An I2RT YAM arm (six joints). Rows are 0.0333 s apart.
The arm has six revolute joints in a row. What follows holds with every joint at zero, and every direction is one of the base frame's. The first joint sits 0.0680 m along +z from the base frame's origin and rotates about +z. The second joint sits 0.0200 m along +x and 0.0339 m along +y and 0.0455 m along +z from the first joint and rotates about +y. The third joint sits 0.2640 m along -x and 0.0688 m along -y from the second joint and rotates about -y. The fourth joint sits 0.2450 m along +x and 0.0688 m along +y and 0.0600 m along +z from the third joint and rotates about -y. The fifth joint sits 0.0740 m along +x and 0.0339 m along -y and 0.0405 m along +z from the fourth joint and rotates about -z. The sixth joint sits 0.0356 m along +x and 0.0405 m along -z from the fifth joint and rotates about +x. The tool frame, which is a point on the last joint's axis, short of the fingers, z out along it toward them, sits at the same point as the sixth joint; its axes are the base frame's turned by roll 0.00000, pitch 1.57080 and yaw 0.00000 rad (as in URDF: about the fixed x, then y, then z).
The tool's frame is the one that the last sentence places.
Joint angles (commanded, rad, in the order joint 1, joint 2, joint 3, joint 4, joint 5, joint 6), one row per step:
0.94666, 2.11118, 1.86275, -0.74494, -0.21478, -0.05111
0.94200, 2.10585, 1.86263, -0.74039, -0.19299, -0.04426
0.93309, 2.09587, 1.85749, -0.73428, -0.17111, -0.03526
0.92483, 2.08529, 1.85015, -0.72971, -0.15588, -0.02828
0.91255, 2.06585, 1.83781, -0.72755, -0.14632, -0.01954
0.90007, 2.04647, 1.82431, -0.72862, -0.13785, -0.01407
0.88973, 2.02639, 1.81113, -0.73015, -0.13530, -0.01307
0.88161, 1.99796, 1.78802, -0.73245, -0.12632, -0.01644
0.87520, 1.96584, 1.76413, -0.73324, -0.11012, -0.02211
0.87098, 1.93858, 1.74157, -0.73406, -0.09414, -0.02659
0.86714, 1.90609, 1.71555, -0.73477, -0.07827, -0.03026
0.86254, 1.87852, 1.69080, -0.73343, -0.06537, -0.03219
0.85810, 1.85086, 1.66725, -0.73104, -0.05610, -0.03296
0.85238, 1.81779, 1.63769, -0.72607, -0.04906, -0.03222
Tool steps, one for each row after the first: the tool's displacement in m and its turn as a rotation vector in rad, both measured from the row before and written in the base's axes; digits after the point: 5 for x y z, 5 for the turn. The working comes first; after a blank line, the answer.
Tool pose at each row, in the base's axes (x y z in m, rotation vector in rad; the steps are taken from these numbers as rounded here):
0.26701, 0.38374, 0.24665, -1.34191, 2.28559, 0.59808
0.26927, 0.38186, 0.24914, -1.31568, 2.28522, 0.57566
0.27256, 0.37802, 0.25225, -1.28126, 2.28730, 0.55317
0.27510, 0.37410, 0.25486, -1.25384, 2.28988, 0.53729
0.27770, 0.36760, 0.25967, -1.22162, 2.29404, 0.52821
0.27996, 0.36071, 0.26381, -1.19486, 2.29972, 0.51737
0.28104, 0.35441, 0.26826, -1.17811, 2.30043, 0.51308
0.28000, 0.34687, 0.27297, -1.16670, 2.29923, 0.49918
0.27808, 0.33922, 0.27886, -1.15483, 2.29163, 0.47807
0.27585, 0.33282, 0.28293, -1.14567, 2.28712, 0.45705
0.27264, 0.32560, 0.28785, -1.13535, 2.28127, 0.43741
0.27022, 0.31906, 0.29111, -1.12421, 2.27838, 0.42108
0.26765, 0.31275, 0.29468, -1.11277, 2.27405, 0.41057
0.26453, 0.30523, 0.29839, -1.09844, 2.26951, 0.40363

0.00226, -0.00188, 0.00249, -0.00172, -0.01667, -0.02225
0.00329, -0.00384, 0.00311, -0.00030, -0.01616, -0.02847
0.00254, -0.00392, 0.00261, 0.00017, -0.01092, -0.02256
0.00260, -0.00650, 0.00481, 0.00457, -0.00711, -0.02485
0.00226, -0.00689, 0.00414, 0.00085, -0.00546, -0.02180
0.00108, -0.00630, 0.00445, 0.00315, -0.00444, -0.01263
-0.00104, -0.00754, 0.00471, -0.00317, -0.00934, -0.01068
-0.00192, -0.00765, 0.00589, -0.00422, -0.01780, -0.01144
-0.00223, -0.00640, 0.00407, -0.00663, -0.01466, -0.01016
-0.00321, -0.00722, 0.00492, -0.00497, -0.01529, -0.01042
-0.00242, -0.00654, 0.00326, -0.00416, -0.01150, -0.01085
-0.00257, -0.00631, 0.00357, -0.00015, -0.01021, -0.00946
-0.00312, -0.00752, 0.00371, 0.00302, -0.00938, -0.01062

